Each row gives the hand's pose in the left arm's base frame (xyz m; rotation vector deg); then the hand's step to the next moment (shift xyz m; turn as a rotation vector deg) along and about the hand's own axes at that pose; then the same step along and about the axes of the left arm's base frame.
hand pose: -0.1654 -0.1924 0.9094 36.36 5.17 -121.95
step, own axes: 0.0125 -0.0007 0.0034 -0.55 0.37 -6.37
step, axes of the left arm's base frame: -0.0079 -0.0098 -0.0031 3.14 2.03 -5.20
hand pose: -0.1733 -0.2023 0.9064 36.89 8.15 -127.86
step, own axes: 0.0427 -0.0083 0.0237 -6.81 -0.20 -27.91
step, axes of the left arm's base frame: -0.0394 -0.0300 -0.0014 14.89 13.07 -20.80
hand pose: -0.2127 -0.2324 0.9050 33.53 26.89 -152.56
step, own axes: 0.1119 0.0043 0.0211 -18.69 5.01 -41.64
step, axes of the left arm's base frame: -0.0996 -0.0438 -0.0339 31.67 17.27 -28.41
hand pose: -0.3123 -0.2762 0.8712 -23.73 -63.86 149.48
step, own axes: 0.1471 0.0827 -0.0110 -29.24 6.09 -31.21
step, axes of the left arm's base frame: -0.1429 0.0046 -0.0904 37.46 5.95 -20.68
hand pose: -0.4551 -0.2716 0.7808 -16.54 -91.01 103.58
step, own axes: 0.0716 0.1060 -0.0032 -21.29 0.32 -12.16
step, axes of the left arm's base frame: -0.0878 0.0474 -0.0801 22.53 -3.89 -8.86
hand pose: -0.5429 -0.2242 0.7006 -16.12 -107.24 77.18
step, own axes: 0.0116 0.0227 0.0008 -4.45 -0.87 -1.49
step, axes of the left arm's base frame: -0.0141 0.0155 -0.0145 4.21 -1.93 -1.16
